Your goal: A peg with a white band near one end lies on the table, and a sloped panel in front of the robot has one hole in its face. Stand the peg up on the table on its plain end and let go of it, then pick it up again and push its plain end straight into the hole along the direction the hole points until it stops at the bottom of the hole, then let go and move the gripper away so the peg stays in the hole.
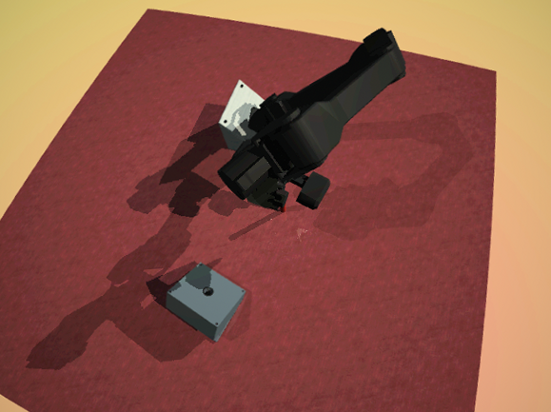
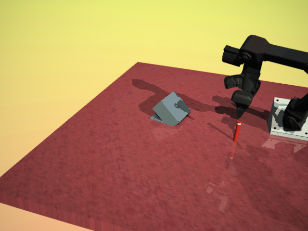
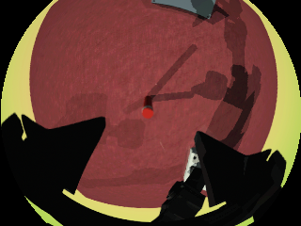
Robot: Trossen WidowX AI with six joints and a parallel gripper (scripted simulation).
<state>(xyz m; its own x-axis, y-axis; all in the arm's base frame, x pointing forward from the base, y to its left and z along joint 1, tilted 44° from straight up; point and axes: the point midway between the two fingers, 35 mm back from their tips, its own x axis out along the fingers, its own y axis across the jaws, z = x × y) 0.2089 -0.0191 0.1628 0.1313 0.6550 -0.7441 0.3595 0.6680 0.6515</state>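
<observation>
My gripper tip is now 60 mm above the red peg. From my gripper tip the other things lie so: grey sloped panel 250 mm ahead, 130 mm to the right, 80 mm below.
</observation>
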